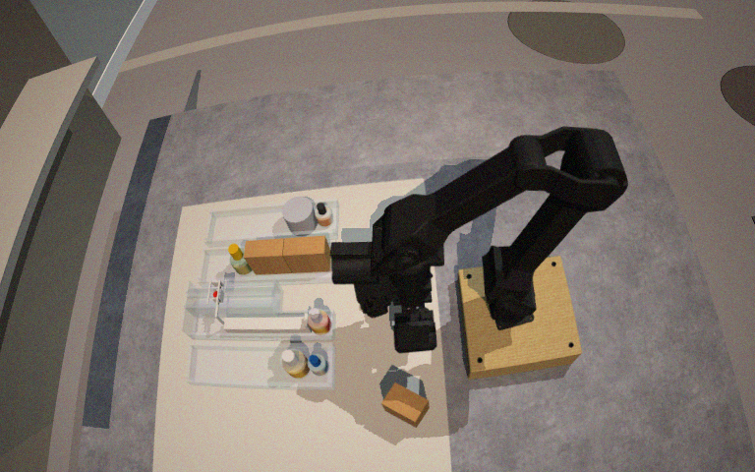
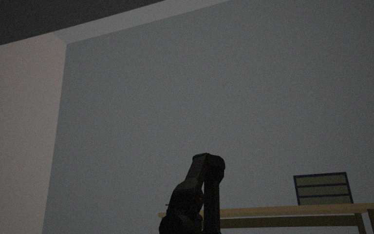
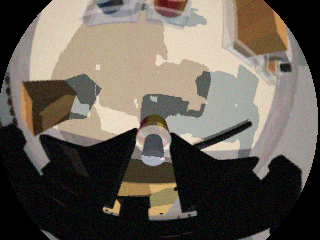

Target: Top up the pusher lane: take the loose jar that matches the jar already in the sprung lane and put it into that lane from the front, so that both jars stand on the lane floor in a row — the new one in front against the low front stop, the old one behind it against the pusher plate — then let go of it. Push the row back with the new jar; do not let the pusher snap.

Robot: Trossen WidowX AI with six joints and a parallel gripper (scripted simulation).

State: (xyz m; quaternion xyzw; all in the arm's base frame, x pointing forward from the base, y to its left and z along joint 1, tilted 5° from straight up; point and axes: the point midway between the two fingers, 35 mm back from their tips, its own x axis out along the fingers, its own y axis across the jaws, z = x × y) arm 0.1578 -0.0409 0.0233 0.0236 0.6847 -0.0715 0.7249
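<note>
Right now the black rod is 2 cm behind my gripper tip, 14 cm to the right of it and 2 cm below it. From my gripper tip the other things lie so: clear lane: 30 cm ahead, 7 cm to the right, 1 cm below.
</note>
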